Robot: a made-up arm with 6 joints.
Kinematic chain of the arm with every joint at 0, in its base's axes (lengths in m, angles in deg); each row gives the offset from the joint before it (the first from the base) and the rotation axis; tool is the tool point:
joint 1: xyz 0 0 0.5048 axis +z
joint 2: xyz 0.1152 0 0 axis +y
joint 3: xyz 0 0 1.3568 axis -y
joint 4: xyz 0 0 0.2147 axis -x
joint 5: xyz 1.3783 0 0 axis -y
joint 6: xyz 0.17 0 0 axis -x
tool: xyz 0 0 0
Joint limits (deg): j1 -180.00..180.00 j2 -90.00..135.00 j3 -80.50..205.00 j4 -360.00..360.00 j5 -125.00..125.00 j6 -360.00..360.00
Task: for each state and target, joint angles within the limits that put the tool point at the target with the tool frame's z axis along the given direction. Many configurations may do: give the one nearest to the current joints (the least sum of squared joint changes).
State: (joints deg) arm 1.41 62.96 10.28 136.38 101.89 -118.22
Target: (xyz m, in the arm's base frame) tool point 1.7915 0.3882 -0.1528 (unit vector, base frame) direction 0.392 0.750 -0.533
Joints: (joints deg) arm 9.04 64.37 -7.74 141.68 104.60 -133.19
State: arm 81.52 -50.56 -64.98 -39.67 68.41 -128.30
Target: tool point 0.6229 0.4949 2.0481 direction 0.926 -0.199 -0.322
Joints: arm 42.18 -31.99 -31.27 -17.80 81.91 -123.63
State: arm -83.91 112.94 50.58 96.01 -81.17 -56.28
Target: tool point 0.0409 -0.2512 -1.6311 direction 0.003 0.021 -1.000
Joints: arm -49.44 135.00 3.60 58.94 -65.29 -33.31
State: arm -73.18 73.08 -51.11 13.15 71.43 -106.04
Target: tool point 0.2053 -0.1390 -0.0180 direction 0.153 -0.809 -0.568
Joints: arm -64.81 75.71 -80.50 57.96 61.48 -55.30
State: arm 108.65 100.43 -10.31 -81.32 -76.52 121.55
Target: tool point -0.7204 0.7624 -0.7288 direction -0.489 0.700 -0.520
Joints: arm 124.13 85.16 -31.17 -88.66 -82.70 84.94
